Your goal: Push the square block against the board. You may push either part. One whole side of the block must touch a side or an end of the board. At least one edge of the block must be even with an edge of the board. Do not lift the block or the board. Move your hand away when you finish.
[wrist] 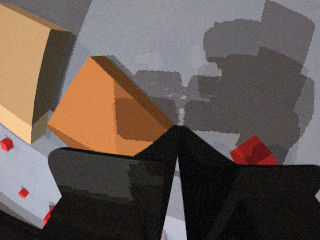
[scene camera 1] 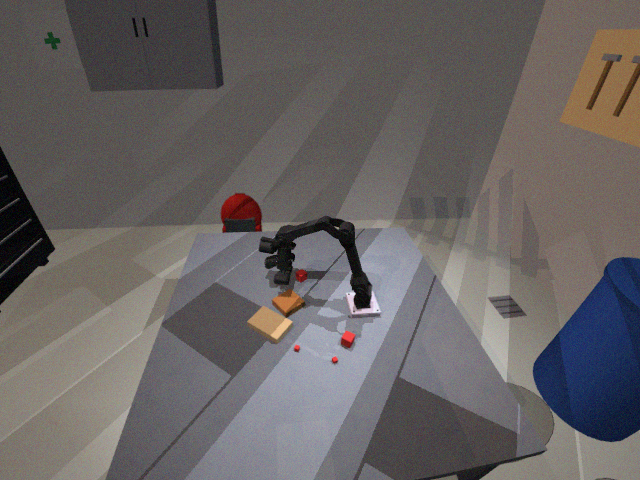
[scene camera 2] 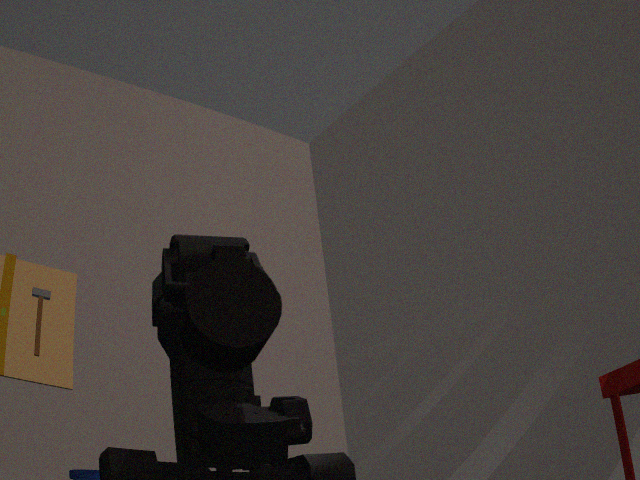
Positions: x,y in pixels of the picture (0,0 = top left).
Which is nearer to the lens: the orange square block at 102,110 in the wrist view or the red cube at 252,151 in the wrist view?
The orange square block.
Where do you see a tan board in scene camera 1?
At 272,325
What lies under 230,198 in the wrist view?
My gripper.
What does my gripper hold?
Nothing.
